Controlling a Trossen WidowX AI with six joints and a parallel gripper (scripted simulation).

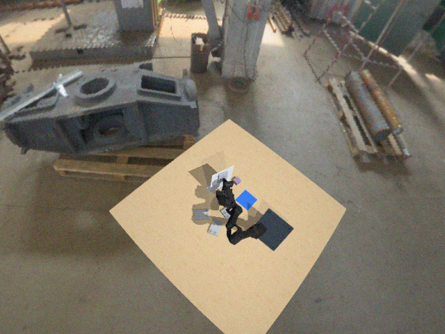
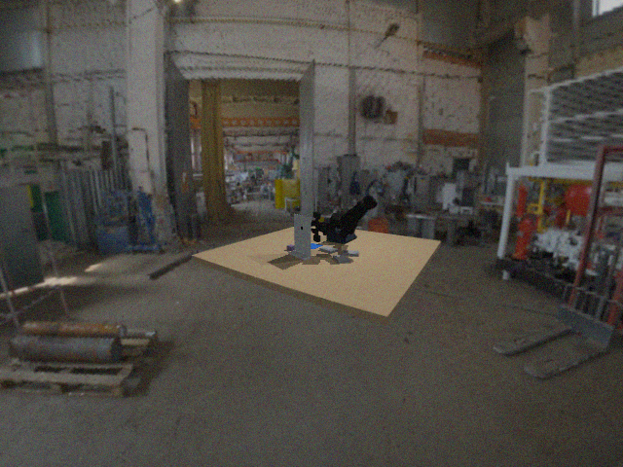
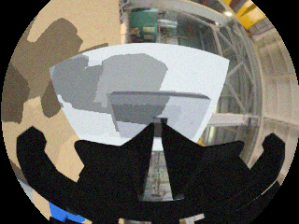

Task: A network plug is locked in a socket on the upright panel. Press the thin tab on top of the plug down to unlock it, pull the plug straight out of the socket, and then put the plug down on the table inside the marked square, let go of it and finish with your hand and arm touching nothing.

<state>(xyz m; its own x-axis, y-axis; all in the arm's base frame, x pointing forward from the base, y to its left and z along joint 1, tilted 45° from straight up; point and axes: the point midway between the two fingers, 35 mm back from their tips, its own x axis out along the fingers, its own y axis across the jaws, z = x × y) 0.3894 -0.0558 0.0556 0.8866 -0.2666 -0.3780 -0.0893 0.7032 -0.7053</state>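
The blue marked square lies 18 cm behind my gripper tip, 9 cm to the right of it and 17 cm below it. Also, from my gripper tip: purple cube: 3 cm behind, 14 cm to the right, 16 cm below; then upright panel: 2 cm ahead, 6 cm below; then network plug: right at my gripper tip.
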